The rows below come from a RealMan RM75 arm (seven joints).
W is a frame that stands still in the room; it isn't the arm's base.
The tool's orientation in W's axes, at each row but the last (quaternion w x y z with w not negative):
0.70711, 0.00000, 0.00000, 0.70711
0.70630, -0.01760, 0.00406, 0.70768
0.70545, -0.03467, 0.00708, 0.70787
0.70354, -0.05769, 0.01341, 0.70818
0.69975, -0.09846, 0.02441, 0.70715
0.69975, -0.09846, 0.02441, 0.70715
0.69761, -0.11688, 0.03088, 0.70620
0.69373, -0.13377, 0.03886, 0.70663
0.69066, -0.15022, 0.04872, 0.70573
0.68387, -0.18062, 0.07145, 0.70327
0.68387, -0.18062, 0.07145, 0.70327
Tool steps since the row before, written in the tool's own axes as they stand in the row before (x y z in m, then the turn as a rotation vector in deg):
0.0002, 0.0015, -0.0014, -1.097, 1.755, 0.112
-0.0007, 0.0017, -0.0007, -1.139, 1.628, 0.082
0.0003, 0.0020, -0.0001, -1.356, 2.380, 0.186
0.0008, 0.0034, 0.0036, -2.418, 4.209, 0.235
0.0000, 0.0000, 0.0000, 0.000, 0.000, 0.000
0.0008, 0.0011, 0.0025, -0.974, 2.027, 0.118
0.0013, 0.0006, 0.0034, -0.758, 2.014, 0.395
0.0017, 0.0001, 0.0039, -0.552, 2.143, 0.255
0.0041, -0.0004, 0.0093, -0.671, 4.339, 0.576
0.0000, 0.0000, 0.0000, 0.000, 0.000, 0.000
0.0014, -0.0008, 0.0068, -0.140, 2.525, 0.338
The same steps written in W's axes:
-0.0015, 0.0002, -0.0014, -1.755, -1.097, 0.112
-0.0017, -0.0007, -0.0007, -1.627, -1.140, 0.086
-0.0020, 0.0003, -0.0002, -2.382, -1.354, 0.173
-0.0036, 0.0011, 0.0033, -4.207, -2.423, 0.215
0.0000, 0.0000, 0.0000, 0.000, 0.000, 0.000
-0.0014, 0.0012, 0.0022, -2.027, -0.978, 0.075
-0.0010, 0.0020, 0.0030, -2.048, -0.710, 0.301
-0.0006, 0.0026, 0.0033, -2.157, -0.548, 0.099
-0.0010, 0.0065, 0.0077, -4.376, -0.664, 0.133
0.0000, 0.0000, 0.0000, 0.000, 0.000, 0.000
-0.0003, 0.0037, 0.0059, -2.547, -0.151, -0.008

